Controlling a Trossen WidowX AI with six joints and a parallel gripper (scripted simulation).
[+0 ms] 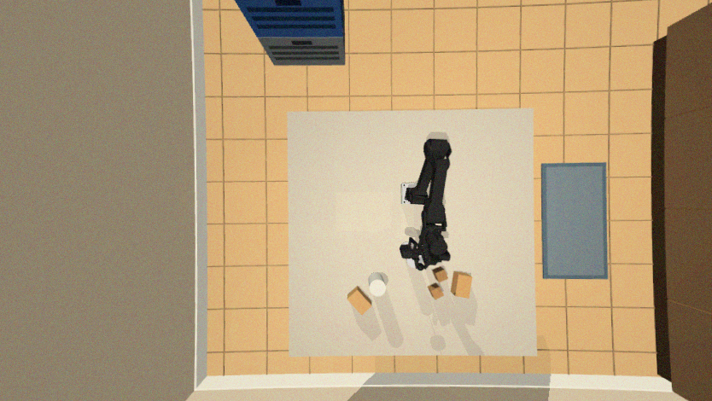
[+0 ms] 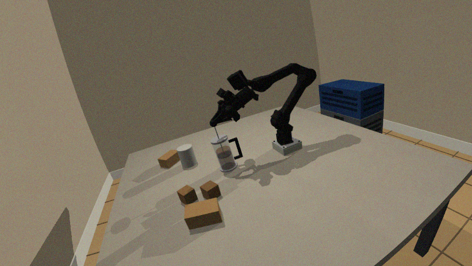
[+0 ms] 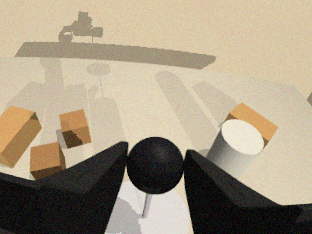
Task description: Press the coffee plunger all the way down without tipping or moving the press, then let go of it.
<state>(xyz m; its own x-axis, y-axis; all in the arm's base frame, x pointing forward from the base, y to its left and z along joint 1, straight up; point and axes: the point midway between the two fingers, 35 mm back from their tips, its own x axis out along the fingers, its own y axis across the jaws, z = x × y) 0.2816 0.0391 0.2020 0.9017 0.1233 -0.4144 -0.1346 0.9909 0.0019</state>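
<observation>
My gripper tip is now 110 mm above the glass coffee press and 30 mm past it.
</observation>
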